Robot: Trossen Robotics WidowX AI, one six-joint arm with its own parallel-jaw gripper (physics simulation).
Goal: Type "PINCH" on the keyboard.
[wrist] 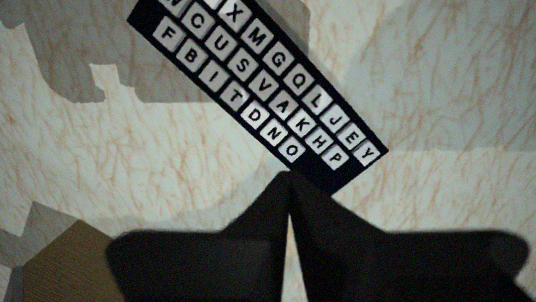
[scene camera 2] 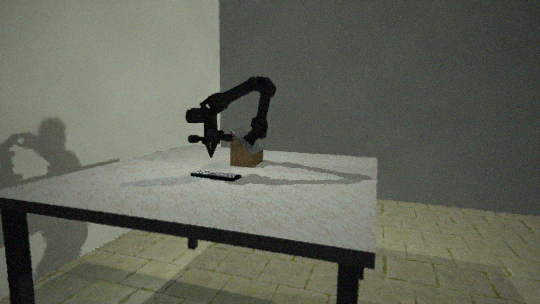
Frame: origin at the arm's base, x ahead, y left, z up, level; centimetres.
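Seen in the pictures: gripper, fingertip midpoint: (wrist: pixel 287 178) (scene camera 2: pixel 211 157); arm's base, link origin: (scene camera 2: pixel 248 140).
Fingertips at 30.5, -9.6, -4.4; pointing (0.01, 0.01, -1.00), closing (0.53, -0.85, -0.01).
Pixels of each thing's middle, then the offset from my fingertips to it, as dx, dy, dz. Level surfaces: height alone.
- black keyboard, body centre: (wrist: pixel 269 89) (scene camera 2: pixel 215 175) +2.5, +2.9, -7.2
- P key, body centre: (wrist: pixel 334 156) +0.9, -4.6, -6.6
- I key, body centre: (wrist: pixel 214 76) +1.3, +6.8, -6.6
- N key, body centre: (wrist: pixel 273 132) +0.0, +0.8, -6.6
- C key, body centre: (wrist: pixel 198 21) +4.0, +9.3, -6.6
- H key, body centre: (wrist: pixel 318 140) +1.3, -2.6, -6.6
- O key, body centre: (wrist: pixel 291 149) -0.5, -1.2, -6.6
- pale table, surface height: dz -8.0
A black keyboard (scene camera 2: pixel 215 175) (wrist: pixel 312 172) with pale letter keys lies flat on the table. In the wrist view it runs diagonally from upper left to right of centre, its upper left end cut off by the view's edge. The P key (wrist: pixel 335 157), I key (wrist: pixel 212 77), N key (wrist: pixel 274 132), C key (wrist: pixel 197 20) and H key (wrist: pixel 319 142) show. My gripper (scene camera 2: pixel 211 156) (wrist: pixel 287 178) is shut with nothing between its fingers. It hangs above the table, apart from the keyboard in the scene view; in the wrist view its tips overlap the keyboard's edge just below the O key (wrist: pixel 291 150).
A brown wooden block (scene camera 2: pixel 245 154) (wrist: pixel 70 265) with a grey sloped top stands by the arm's base, behind the keyboard in the scene view. The pale table (scene camera 2: pixel 280 215) has a dark frame. Shadows fall across the table top and the left wall.
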